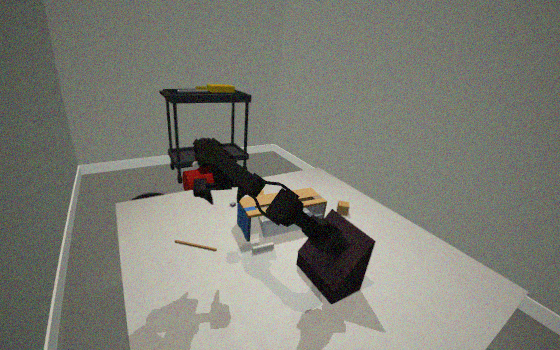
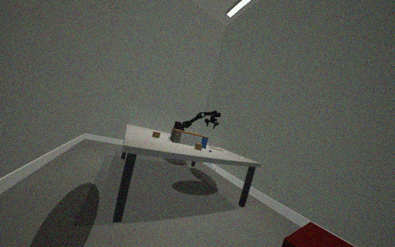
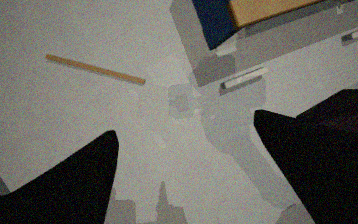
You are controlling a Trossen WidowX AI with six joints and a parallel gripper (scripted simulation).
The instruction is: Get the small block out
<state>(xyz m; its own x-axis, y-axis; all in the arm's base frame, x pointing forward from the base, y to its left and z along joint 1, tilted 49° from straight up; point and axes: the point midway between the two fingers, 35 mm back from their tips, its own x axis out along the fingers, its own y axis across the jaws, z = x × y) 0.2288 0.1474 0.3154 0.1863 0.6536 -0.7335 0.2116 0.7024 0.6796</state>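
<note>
The box lies 100 mm ahead of my gripper tip, 300 mm to the right of it and 180 mm below it. Round my gripper tip: thin wooden stick (100 mm ahead, 100 mm to the left, 240 mm below); then tan block (120 mm ahead, 280 mm to the right, 160 mm below).
</note>
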